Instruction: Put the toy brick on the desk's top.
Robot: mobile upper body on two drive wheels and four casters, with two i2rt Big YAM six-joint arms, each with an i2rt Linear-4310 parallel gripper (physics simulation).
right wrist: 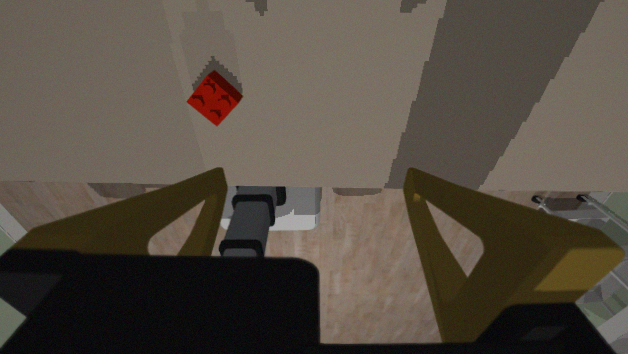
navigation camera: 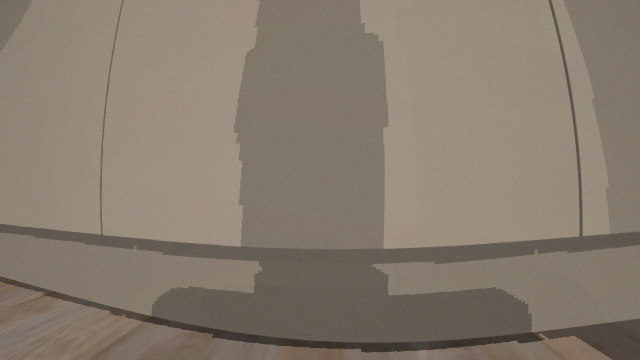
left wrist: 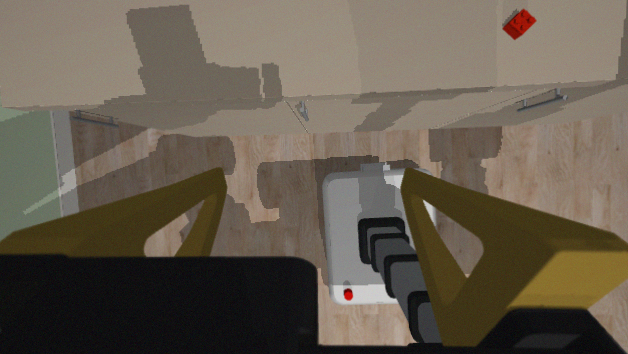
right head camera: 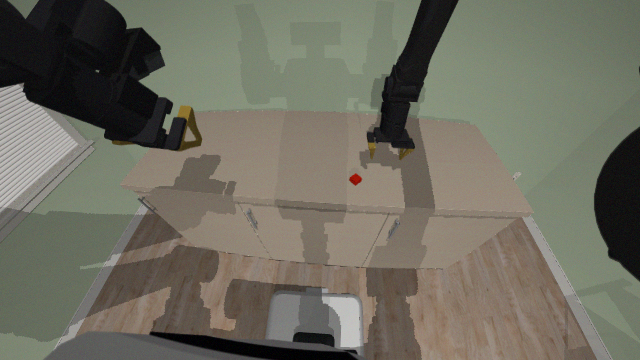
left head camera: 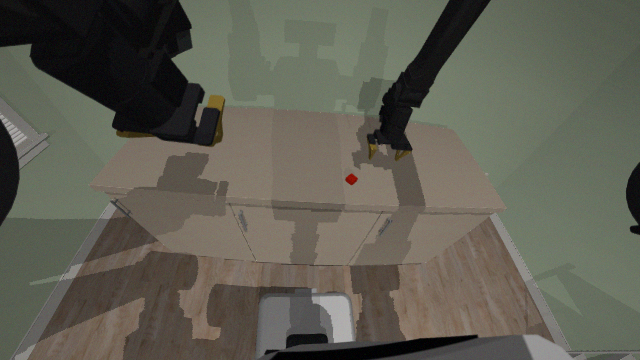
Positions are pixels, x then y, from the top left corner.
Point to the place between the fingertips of the left gripper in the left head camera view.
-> At 193, 134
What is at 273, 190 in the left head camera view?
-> A beige cabinet.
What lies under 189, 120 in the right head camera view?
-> The left gripper.
